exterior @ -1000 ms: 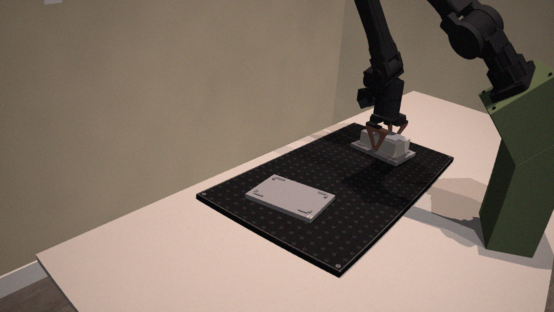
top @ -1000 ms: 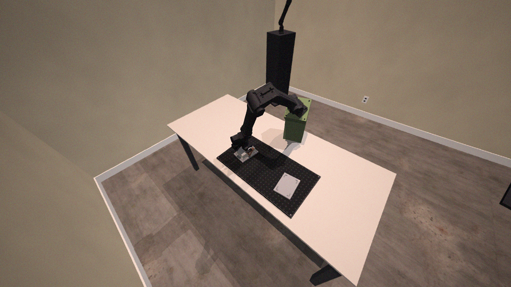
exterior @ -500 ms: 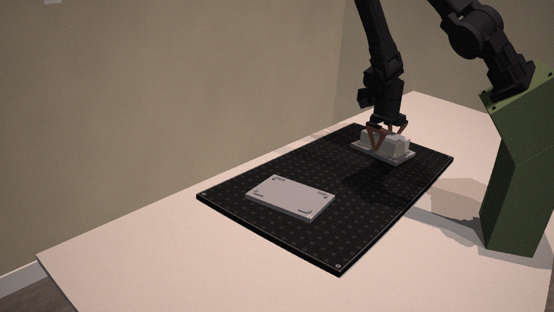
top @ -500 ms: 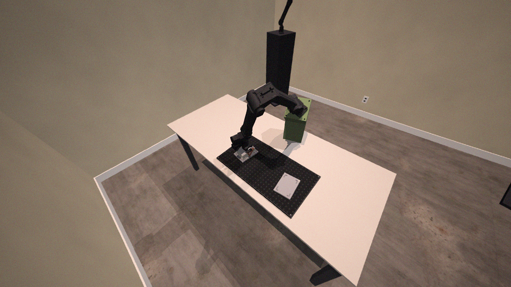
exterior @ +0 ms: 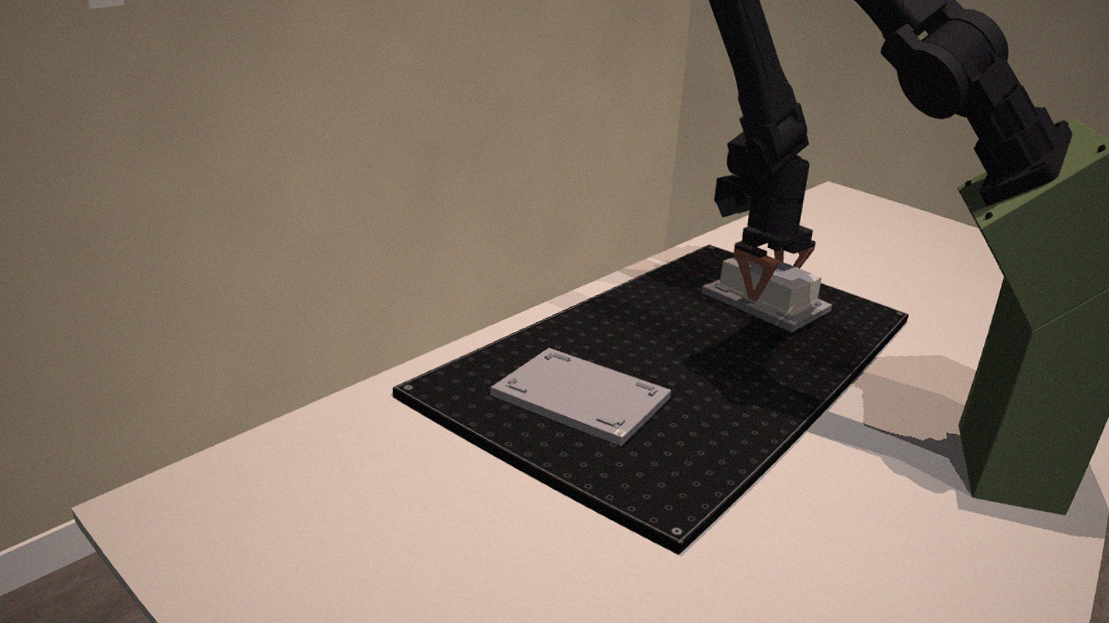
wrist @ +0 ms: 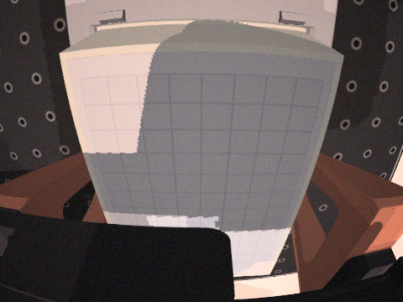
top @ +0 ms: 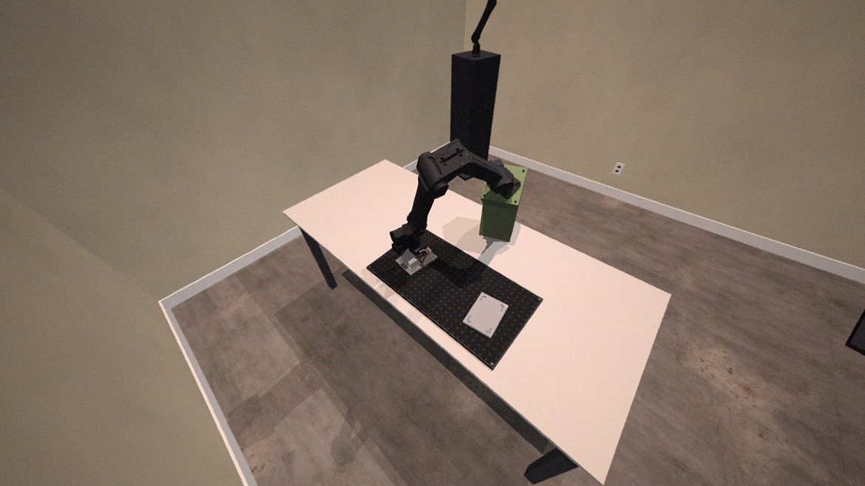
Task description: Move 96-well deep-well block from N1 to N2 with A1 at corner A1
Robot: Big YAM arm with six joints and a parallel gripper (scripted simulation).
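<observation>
Right now the 96-well deep-well block is 10 mm above my hand. Round my hand: plate nest N2 (410 mm to the left, 70 mm behind, 20 mm below); plate nest N1 (20 mm below).
</observation>
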